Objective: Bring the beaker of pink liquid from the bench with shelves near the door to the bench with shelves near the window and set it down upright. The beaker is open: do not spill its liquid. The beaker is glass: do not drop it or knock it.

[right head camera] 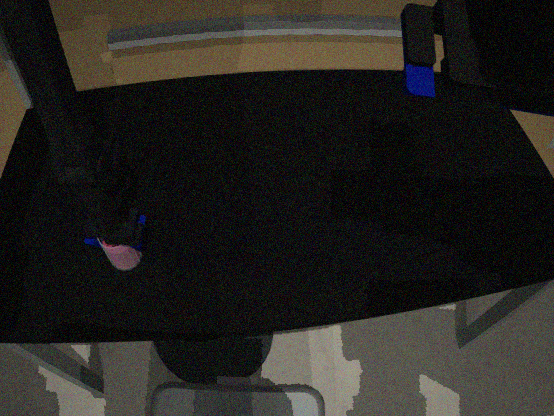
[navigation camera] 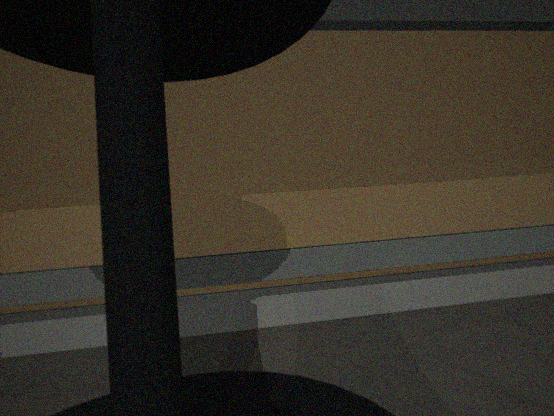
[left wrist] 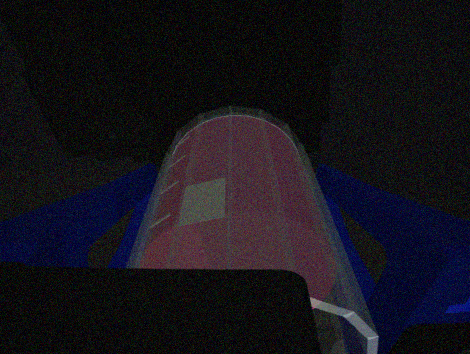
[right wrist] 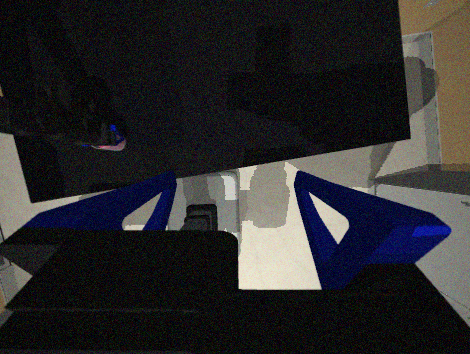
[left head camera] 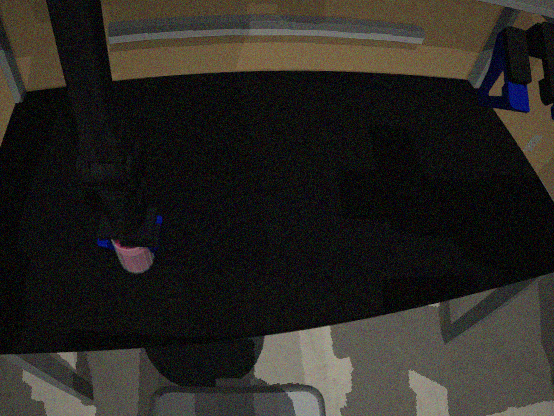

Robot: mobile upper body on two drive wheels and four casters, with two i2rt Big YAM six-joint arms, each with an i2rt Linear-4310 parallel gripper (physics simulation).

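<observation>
The glass beaker of pink liquid (left head camera: 135, 260) (right head camera: 123, 258) (left wrist: 255, 200) (right wrist: 118, 146) stands upright at the black bench top (left head camera: 280, 175) (right head camera: 270, 175), in the left part of both head views. Whether its base touches the top is hard to tell in the dark. My left gripper (left head camera: 131, 234) (right head camera: 117, 232) (left wrist: 236, 175) is shut on the beaker, with a blue finger against each side. The dark wrist housing hides part of the rim in the left wrist view. My right gripper (right wrist: 235, 177) is open and empty, away from the beaker and near the bench's edge in its wrist view.
A grey metal rail (left head camera: 265, 31) (right head camera: 255, 35) runs along the far side of the bench. A dark round shape (left head camera: 205, 362) (right head camera: 212, 357) shows at the near bench edge, above the robot's grey base (left head camera: 237, 402). A dark post (navigation camera: 137, 225) crosses the navigation view before a wooden panel (navigation camera: 375, 115).
</observation>
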